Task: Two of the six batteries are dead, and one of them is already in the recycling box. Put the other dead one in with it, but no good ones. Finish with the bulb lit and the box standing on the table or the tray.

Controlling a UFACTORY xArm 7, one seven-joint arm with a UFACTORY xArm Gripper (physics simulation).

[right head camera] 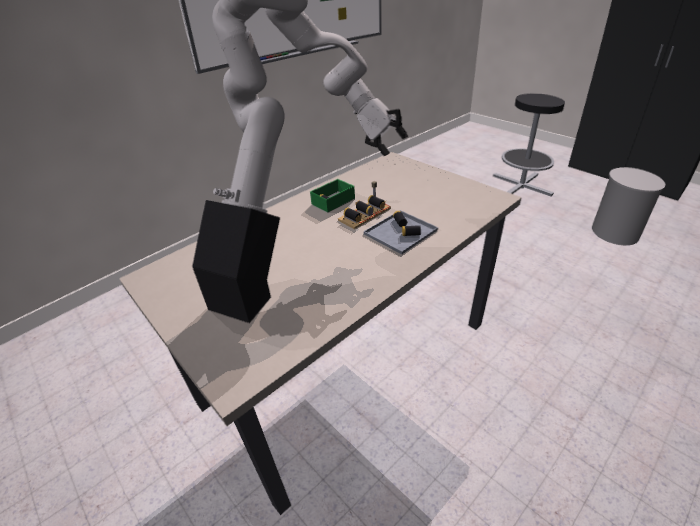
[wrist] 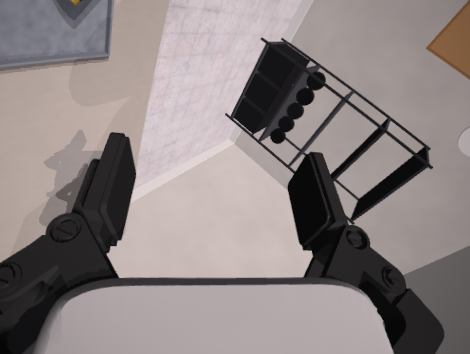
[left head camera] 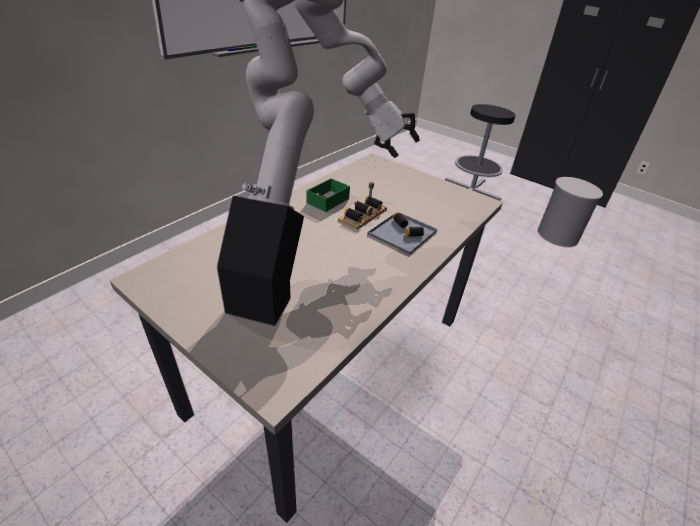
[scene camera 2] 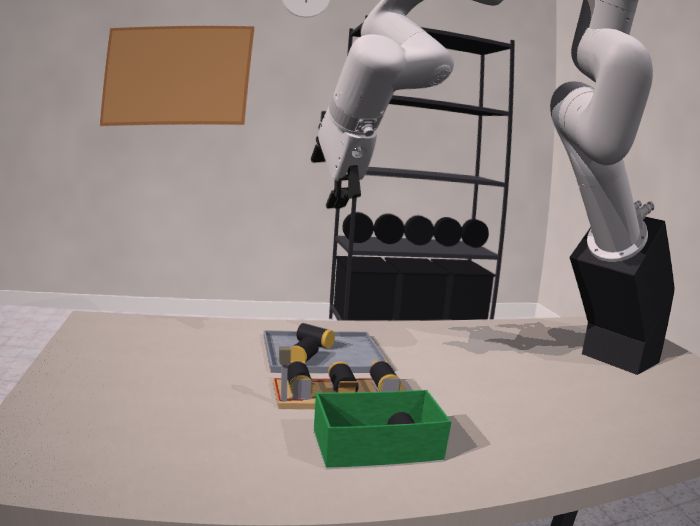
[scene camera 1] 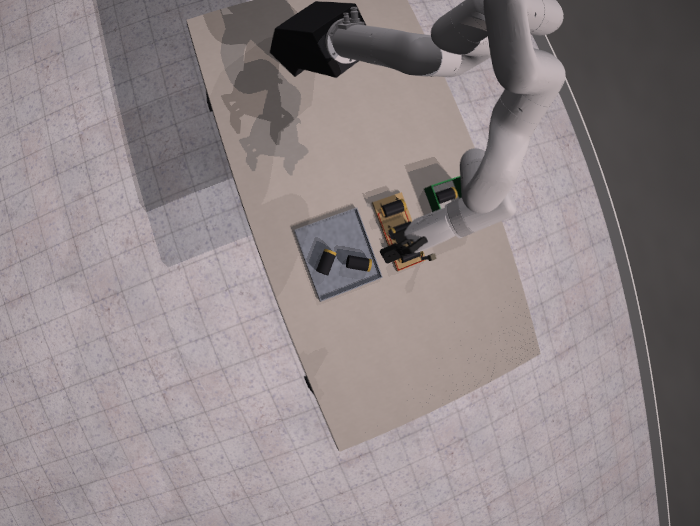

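Seen in the pictures: gripper, fingertip midpoint: (right head camera: 396, 146) (wrist: 219, 161) (left head camera: 407, 149) (scene camera 2: 327, 182) (scene camera 1: 389, 248); arm's base at its link origin: (right head camera: 244, 208) (left head camera: 270, 206) (scene camera 2: 618, 238) (scene camera 1: 346, 40).
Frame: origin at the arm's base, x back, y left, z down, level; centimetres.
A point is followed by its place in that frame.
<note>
My gripper (left head camera: 405, 145) @(z -4.6, x -52.6, y -5.6 cm) (right head camera: 395, 144) @(z -4.6, x -52.6, y -5.6 cm) (scene camera 1: 402, 249) @(z -4.6, x -52.6, y -5.6 cm) (scene camera 2: 327, 178) @(z -4.6, x -52.6, y -5.6 cm) (wrist: 219, 161) @(z -4.6, x -52.6, y -5.6 cm) is open and empty, high above the table, tilted sideways. The green box (left head camera: 335, 199) @(z 22.3, x -45.3, y 19.0 cm) (right head camera: 340, 199) @(z 22.6, x -46.5, y 19.1 cm) (scene camera 2: 384, 446) @(z 22.7, x -46.6, y 29.1 cm) stands upright on the table; a battery (scene camera 1: 445, 195) @(z 22.0, x -43.0, y 22.9 cm) (scene camera 2: 401, 419) @(z 22.1, x -43.5, y 22.8 cm) lies in it. The wooden holder (scene camera 2: 297, 404) @(z 25.0, x -56.4, y 12.8 cm) carries three black-and-yellow batteries, the near ones being (left head camera: 353, 214) @(z 21.8, x -41.8, y 6.1 cm) (right head camera: 352, 214) @(z 21.7, x -41.9, y 5.6 cm) (scene camera 1: 392, 208) @(z 21.2, x -43.1, y 6.1 cm). The bulb post (left head camera: 371, 185) @(z 17.3, x -57.7, y 11.6 cm) (scene camera 2: 284, 356) @(z 17.5, x -58.4, y 12.9 cm) at its end shows no glow. Two batteries (scene camera 1: 325, 262) @(z 22.1, x -52.3, y -14.9 cm) (scene camera 1: 358, 263) @(z 22.0, x -54.8, y -6.6 cm) lie on the grey tray (left head camera: 390, 237) @(z 25.5, x -44.9, y -9.5 cm) (scene camera 1: 339, 226) @(z 25.4, x -44.1, y -8.2 cm) (wrist: 50, 40) @(z 25.5, x -43.6, y -12.2 cm). Arm and gripper partly hide holder and box in scene camera 1.
The holder stands between the tray and the box. The arm's black base (left head camera: 254, 254) @(z 5.5, x 11.7, y -8.2 cm) (scene camera 2: 616, 305) @(z 12.3, x 1.1, y 1.4 cm) stands at the other end of the table (left head camera: 186, 282) @(z 25.8, x 20.2, y 16.8 cm). A shelf rack (scene camera 2: 508, 141), a stool (left head camera: 492, 114) and a grey bin (left head camera: 568, 214) stand away from the table.
</note>
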